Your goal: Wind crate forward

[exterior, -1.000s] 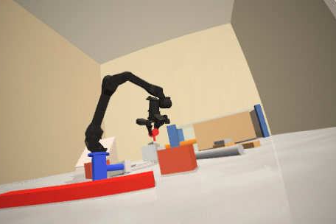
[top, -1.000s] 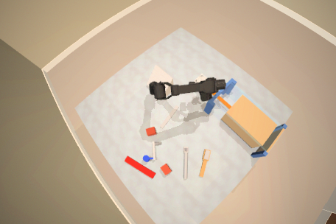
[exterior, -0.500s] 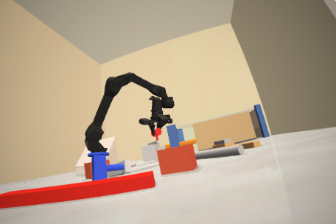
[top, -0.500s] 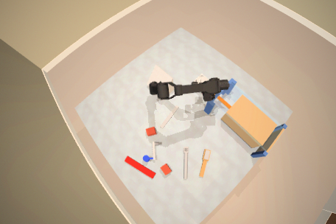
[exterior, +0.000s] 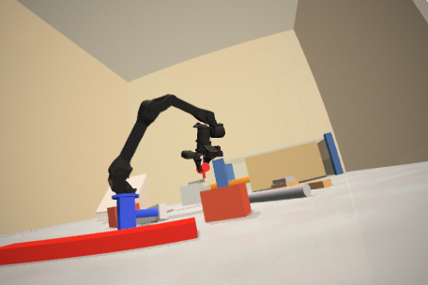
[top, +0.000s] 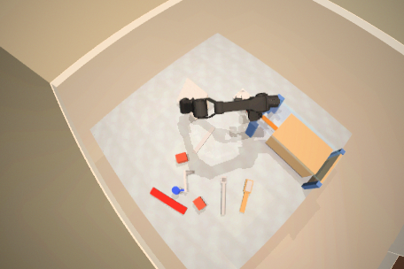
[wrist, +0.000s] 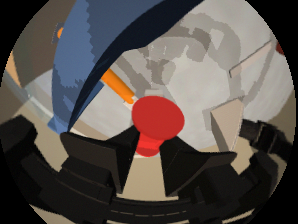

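Right now the blue frame post is 80 mm ahead of my gripper tip, 50 mm to the left of it and 30 mm below it. Round my gripper tip: grey winch (100 mm below, 90 mm behind, 30 mm to the left); winch handle (30 mm below, 20 mm behind, 10 mm to the left); red knob (10 mm to the right, 10 mm ahead).
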